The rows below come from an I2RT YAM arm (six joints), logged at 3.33 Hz.
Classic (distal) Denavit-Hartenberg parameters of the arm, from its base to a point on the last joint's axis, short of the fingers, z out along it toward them. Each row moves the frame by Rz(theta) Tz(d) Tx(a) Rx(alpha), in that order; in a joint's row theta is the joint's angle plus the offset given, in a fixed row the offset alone. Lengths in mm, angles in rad.
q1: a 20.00, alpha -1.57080, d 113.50, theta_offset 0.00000
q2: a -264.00, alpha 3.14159, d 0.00, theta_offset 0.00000
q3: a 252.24, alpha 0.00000, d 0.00, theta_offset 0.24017
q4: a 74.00, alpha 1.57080, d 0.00, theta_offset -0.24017
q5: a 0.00, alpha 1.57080, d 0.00, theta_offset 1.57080
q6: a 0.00, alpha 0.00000, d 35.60, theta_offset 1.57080
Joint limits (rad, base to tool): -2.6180..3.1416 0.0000..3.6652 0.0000..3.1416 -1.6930..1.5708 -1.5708..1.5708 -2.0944..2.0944
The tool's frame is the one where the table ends.
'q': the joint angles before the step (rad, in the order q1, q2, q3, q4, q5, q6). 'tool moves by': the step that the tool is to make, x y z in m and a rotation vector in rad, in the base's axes. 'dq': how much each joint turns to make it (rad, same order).
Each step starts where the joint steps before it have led.
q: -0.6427 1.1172 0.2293 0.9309 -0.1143 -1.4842
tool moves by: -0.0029 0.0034 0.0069 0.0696 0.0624 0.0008
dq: 0.0055 -0.1028 0.0383 -0.2307 0.0046 0.0187
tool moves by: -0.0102 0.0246 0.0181 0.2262 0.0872 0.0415
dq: 0.0756 -0.2247 0.0924 -0.5025 0.0143 0.1414
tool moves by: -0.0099 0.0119 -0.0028 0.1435 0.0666 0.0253
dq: 0.0218 -0.0784 0.0223 -0.2236 -0.0287 0.0831
